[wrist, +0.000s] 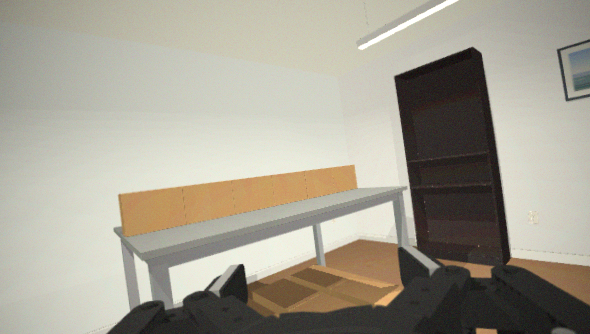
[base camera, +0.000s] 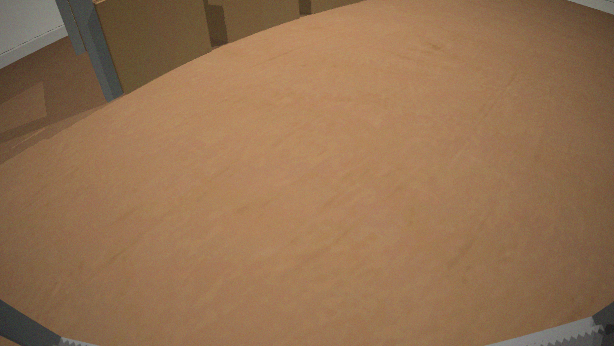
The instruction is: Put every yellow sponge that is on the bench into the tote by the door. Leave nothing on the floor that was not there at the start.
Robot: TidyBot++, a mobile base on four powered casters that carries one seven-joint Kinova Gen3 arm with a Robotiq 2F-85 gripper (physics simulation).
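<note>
The grey bench stands along the wall in the wrist view, left of centre, with an upright orange-brown panel along its back edge. No yellow sponge shows on the visible part of its top. My gripper is open, with nothing between its fingers, and points across the room towards the bench, apart from it. The tote and the door do not show in either view.
A tall dark bookcase stands right of the bench. In the base camera view, a grey post and brown upright panels stand at the upper left. A ceiling light hangs above. A framed picture is on the right wall.
</note>
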